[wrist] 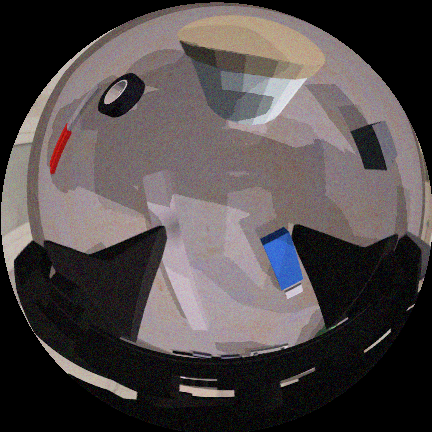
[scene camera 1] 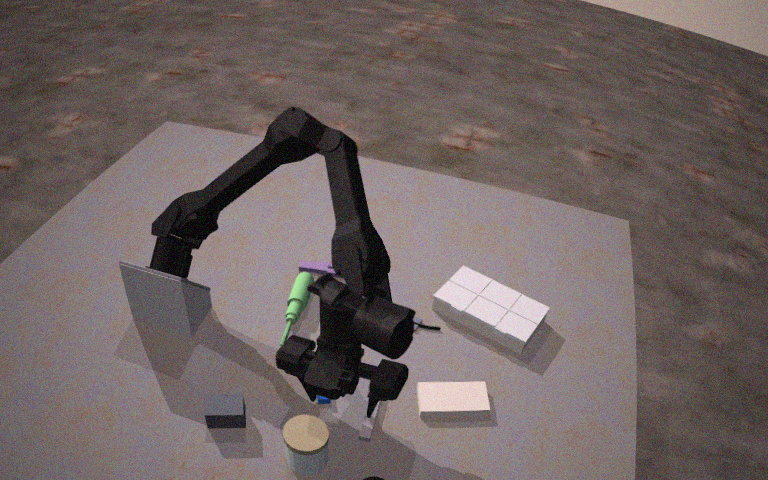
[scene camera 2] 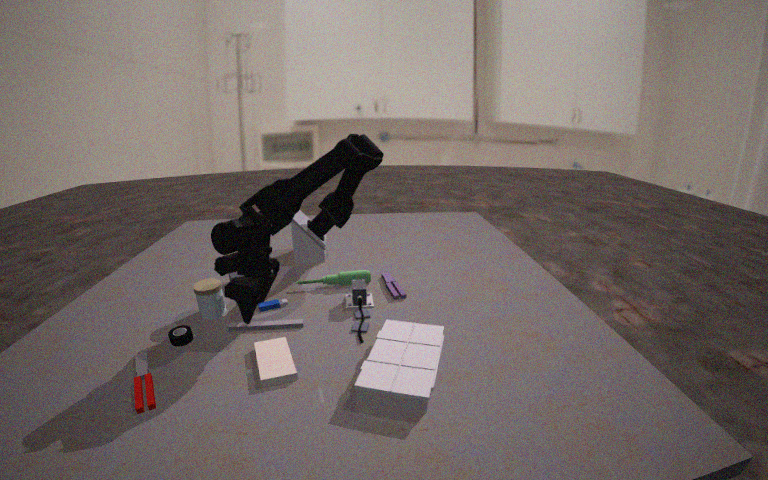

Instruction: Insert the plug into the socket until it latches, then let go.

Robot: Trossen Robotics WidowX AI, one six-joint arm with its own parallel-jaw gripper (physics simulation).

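Places are measured from the arm's base along level axes (x right, y ahead, z up), in centimetres.
Pixels of known places: gripper, fingertip midpoint: [wrist: 231,231] [scene camera 1: 341,408] [scene camera 2: 253,313]; arm's base, origin of the base link: [scene camera 1: 166,274] [scene camera 2: 315,230].
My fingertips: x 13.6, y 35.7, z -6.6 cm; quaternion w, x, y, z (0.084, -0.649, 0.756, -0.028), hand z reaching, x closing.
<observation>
For each thing: its top centre in the pictures, then the offset to it from my fingertips. "spot": a spot on its surface instead.
- blue block with a short white end, middle of its top: [wrist: 288,273] [scene camera 1: 322,383] [scene camera 2: 273,302] dy -4.0, dx -3.8, dz +0.4 cm
- dark upright housing, middle of its top: [scene camera 2: 358,284] dy -3.5, dx -23.3, dz +3.6 cm
- black cord, surface spot: [scene camera 1: 429,327] [scene camera 2: 359,335] spot: dy +10.4, dx -21.7, dz -0.3 cm
- pale bar, middle of its top: [wrist: 177,276] [scene camera 2: 265,323] dy +4.6, dx -3.1, dz +0.2 cm
- lidded jar, middle of its top: [scene camera 1: 305,432] [scene camera 2: 207,284] dy -2.6, dx +10.2, dz +6.2 cm
- dark block, middle of its top: [wrist: 387,141] [scene camera 1: 223,404] dy -16.5, dx +6.9, dz +2.7 cm
- black tape roll, middle of its top: [wrist: 114,90] [scene camera 2: 179,331] dy +8.1, dx +14.1, dz +1.1 cm
- red-handled tool, middle of its top: [wrist: 65,129] [scene camera 2: 142,376] dy +20.8, dx +17.1, dz +0.2 cm
- green screwdriver, middle of its top: [wrist: 330,337] [scene camera 1: 293,304] [scene camera 2: 332,273] dy -12.9, dx -17.7, dz +2.5 cm
- beige box, middle of its top: [scene camera 1: 454,396] [scene camera 2: 273,356] dy +16.6, dx -6.2, dz +0.7 cm
- white box, middle of its top: [scene camera 2: 404,352] [scene camera 1: 493,301] dy +20.8, dx -28.1, dz +2.7 cm
A blue block with a short white end [scene camera 1: 323,399] [scene camera 2: 271,305] [wrist: 282,262], which looks like the plug, lies on the table. The socket appears to be the dark upright housing [scene camera 2: 359,291] on a small white base in scene camera 2. A black cord [scene camera 1: 429,327] [scene camera 2: 360,333] runs from the housing; the arm hides most of the housing in scene camera 1. My gripper [scene camera 1: 341,406] [scene camera 2: 249,314] [wrist: 231,231] is open and empty, low over the table. In the wrist view the blue block shows between the fingers, close to the right one.
A pale bar [scene camera 2: 271,324] [wrist: 192,300] lies beside the blue block. A lidded jar [scene camera 1: 305,438] [scene camera 2: 209,300] [wrist: 245,85] stands near the gripper. Around are a dark block [scene camera 1: 225,412], black tape roll [scene camera 2: 180,335], red-handled tool [scene camera 2: 144,390], green screwdriver [scene camera 2: 348,277], beige box [scene camera 2: 274,357] and white box [scene camera 2: 402,359].
</observation>
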